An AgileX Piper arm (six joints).
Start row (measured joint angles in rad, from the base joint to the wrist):
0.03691 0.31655 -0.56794 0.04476 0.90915 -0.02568
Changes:
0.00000 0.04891 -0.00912 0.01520 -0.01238 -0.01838
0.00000 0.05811 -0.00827 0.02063 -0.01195 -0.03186
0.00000 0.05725 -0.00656 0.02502 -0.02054 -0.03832
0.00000 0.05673 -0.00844 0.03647 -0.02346 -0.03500
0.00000 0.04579 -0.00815 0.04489 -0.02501 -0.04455
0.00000 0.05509 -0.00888 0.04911 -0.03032 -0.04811
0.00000 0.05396 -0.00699 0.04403 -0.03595 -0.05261
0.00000 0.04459 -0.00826 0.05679 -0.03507 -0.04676
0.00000 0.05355 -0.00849 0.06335 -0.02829 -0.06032
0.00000 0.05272 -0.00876 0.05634 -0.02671 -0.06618
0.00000 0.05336 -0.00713 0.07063 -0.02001 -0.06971
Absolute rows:
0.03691 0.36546 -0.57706 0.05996 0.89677 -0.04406
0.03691 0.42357 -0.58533 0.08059 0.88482 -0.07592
0.03691 0.48082 -0.59189 0.10561 0.86428 -0.11424
0.03691 0.53755 -0.60033 0.14208 0.84082 -0.14924
0.03691 0.58334 -0.60848 0.18697 0.81581 -0.19379
0.03691 0.63843 -0.61736 0.23608 0.78549 -0.24190
0.03691 0.69239 -0.62435 0.28011 0.74954 -0.29451
0.03691 0.73698 -0.63261 0.33690 0.71447 -0.34127
0.03691 0.79053 -0.64110 0.40025 0.68618 -0.40159
0.03691 0.84325 -0.64986 0.45659 0.65947 -0.46777
0.03691 0.89661 -0.65699 0.52722 0.63946 -0.53748

